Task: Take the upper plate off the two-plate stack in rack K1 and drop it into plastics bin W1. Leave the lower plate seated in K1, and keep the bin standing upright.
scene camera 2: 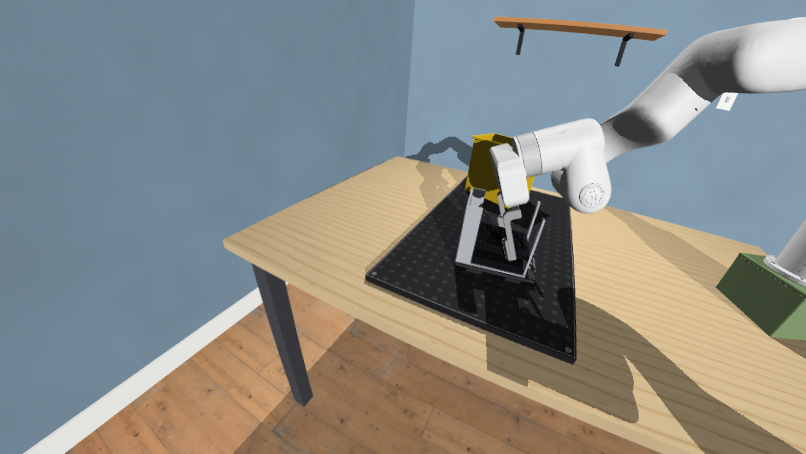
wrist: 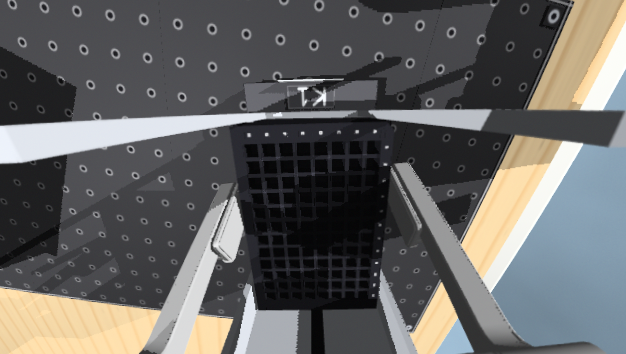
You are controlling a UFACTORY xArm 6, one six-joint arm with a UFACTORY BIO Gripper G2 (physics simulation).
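Frame: origin at the arm's base, x ahead, y left, z up, level; centimetres.
Seen in the pictures: hand, its tool point: (scene camera 2: 505, 236) (wrist: 314, 210); arm's base, origin of its link: (scene camera 2: 800, 275).
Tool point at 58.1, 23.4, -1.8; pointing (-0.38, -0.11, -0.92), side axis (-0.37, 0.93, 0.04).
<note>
Pixels of each thing's top centre, then the offset from my tool point to it, as dx, dy, dz. Level surfaces: height alone.
- upper plate, centre of its top: (wrist: 315, 238) (scene camera 2: 497, 233) +1.7, +0.5, +0.1
- Rack K1, centre of its top: (scene camera 2: 510, 203) +0.7, +0.2, +6.9
- yellow bin W1, centre of its top: (scene camera 2: 508, 141) +11.8, -37.9, +10.8
- black perforated board, height of its surface: dz -7.1
- wooden table, height of its surface: dz -8.4
My gripper (scene camera 2: 509, 243) (wrist: 316, 201) is shut on the upper plate, with one finger at each long side. The upper plate (wrist: 314, 227) is black with a grid of square wells; it looks about level and slightly raised in rack K1, still between the rack's guides. Rack K1 (scene camera 2: 469, 231) (wrist: 361, 95) has pale metal guides and a K1 label. The lower plate is hidden in the wrist view and cannot be told apart in the dark rack in the scene view. The yellow bin W1 (scene camera 2: 483, 163) stands upright behind the rack, partly hidden by the gripper body; it does not show in the wrist view.
A black perforated board (scene camera 2: 417, 265) (wrist: 165, 80) lies under the rack and bin on the wooden table (scene camera 2: 338, 225). Pale bars (wrist: 115, 131) cross the wrist view above the plate. The white arm reaches in from the right, and a shelf (scene camera 2: 580, 27) hangs on the back wall.
</note>
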